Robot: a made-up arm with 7 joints.
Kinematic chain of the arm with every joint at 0, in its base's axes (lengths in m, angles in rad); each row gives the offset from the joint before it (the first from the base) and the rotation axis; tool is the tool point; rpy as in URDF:
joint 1: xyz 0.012 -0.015 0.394 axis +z
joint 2: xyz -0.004 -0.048 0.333 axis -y
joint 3: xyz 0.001 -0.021 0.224 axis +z
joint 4: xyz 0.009 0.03 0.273 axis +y
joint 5: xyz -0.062 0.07 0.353 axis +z
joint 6: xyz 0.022 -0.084 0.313 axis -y
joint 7: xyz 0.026 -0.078 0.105 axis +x
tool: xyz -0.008 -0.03 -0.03 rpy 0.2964 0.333 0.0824
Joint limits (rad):
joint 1: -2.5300..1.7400
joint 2: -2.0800..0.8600
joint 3: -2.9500..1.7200
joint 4: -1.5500..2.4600
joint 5: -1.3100..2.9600
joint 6: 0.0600..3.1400
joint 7: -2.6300..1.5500
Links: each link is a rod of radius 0.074 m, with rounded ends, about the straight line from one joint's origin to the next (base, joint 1, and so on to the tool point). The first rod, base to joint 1, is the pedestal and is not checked.
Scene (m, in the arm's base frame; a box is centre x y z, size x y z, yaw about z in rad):
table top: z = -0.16
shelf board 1: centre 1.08 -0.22 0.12 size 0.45 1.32 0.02 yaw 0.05
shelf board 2: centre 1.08 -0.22 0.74 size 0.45 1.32 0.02 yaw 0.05
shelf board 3: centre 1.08 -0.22 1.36 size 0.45 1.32 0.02 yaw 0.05
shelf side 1: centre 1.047 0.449 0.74 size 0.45 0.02 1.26 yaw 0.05
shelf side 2: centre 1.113 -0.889 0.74 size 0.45 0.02 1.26 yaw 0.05
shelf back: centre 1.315 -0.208 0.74 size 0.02 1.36 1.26 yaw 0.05
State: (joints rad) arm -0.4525 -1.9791 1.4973 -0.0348 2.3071 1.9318 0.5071
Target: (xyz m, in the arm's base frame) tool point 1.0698 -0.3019 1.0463
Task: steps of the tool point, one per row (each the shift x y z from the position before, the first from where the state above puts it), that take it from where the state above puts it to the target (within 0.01 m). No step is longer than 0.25 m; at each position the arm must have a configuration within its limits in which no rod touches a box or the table.
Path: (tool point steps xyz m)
1: -0.0606 -0.0344 -0.0294
2: -0.0729 -0.0190 -0.0164
3: -0.0810 -0.0032 -0.0011
4: -0.0858 0.0118 0.0153
5: -0.0880 0.0253 0.0317
6: 0.0280 0.0006 0.2170
7: 0.0027 0.0635 0.2127
8: -0.0299 0.1179 0.1885
9: 0.1040 -0.0262 0.0031
10: 0.0972 -0.0097 -0.0005
11: 0.0866 0.0059 -0.0022
12: 0.0728 0.0196 -0.0014
13: 0.0561 0.0313 0.0010

